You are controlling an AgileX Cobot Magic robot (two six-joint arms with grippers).
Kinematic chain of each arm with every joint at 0, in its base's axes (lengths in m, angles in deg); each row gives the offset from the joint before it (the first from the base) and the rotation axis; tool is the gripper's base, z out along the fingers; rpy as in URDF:
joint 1: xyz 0 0 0.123 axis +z
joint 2: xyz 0 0 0 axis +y
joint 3: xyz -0.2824 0 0.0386 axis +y
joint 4: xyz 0.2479 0 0.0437 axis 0.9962 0 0.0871
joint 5: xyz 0 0 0 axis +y
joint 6: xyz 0.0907 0 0.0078 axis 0.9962 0 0.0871
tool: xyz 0 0 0 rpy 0 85 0
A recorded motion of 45 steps. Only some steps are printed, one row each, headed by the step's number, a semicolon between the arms.
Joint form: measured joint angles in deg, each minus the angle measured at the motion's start. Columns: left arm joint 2, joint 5, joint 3, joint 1, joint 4, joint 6; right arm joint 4, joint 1, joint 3, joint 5, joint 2, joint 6.
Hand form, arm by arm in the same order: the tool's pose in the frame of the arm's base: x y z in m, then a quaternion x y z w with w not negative. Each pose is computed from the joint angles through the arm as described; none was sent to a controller.
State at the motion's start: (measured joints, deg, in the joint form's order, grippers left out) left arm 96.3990 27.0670 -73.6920 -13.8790 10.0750 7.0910; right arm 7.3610 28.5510 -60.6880 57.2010 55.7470 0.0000
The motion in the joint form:
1: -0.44 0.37 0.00 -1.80 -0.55 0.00; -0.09 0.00 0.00 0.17 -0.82 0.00
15: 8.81 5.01 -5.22 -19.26 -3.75 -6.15; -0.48 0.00 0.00 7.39 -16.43 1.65
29: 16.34 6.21 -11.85 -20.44 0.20 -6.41; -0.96 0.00 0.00 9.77 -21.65 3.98
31: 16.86 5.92 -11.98 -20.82 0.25 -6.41; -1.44 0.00 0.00 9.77 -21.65 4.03
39: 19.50 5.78 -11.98 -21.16 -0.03 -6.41; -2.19 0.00 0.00 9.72 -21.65 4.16
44: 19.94 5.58 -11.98 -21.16 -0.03 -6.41; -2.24 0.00 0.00 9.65 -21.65 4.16
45: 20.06 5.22 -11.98 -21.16 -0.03 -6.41; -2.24 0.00 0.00 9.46 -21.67 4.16
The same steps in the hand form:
1: 0.3663 -0.0956 0.2828 0.23378 0.89109 0.03476 0.38743; 0.1481 0.0916 0.3790 -0.21700 0.90163 0.15131 0.34218
15: 0.3439 -0.2182 0.2419 0.31141 0.89599 -0.04616 0.31321; 0.0762 0.0527 0.4069 -0.20937 0.87326 0.17148 0.40517
29: 0.3660 -0.2390 0.2198 0.34029 0.88998 -0.01935 0.30293; 0.0516 0.0387 0.4109 -0.19284 0.86595 0.18175 0.42416
31: 0.3657 -0.2424 0.2167 0.34396 0.88885 -0.02011 0.30205; 0.0519 0.0381 0.4109 -0.19220 0.86629 0.17796 0.42535
39: 0.3674 -0.2471 0.1965 0.34861 0.89391 -0.01798 0.28120; 0.0525 0.0372 0.4109 -0.19074 0.86670 0.17234 0.42749
44: 0.3680 -0.2476 0.1932 0.34914 0.89434 -0.01769 0.27918; 0.0526 0.0371 0.4109 -0.19062 0.86645 0.17208 0.42814
45: 0.3685 -0.2480 0.1926 0.34922 0.89371 -0.01852 0.28103; 0.0527 0.0372 0.4112 -0.19038 0.86564 0.17254 0.42970

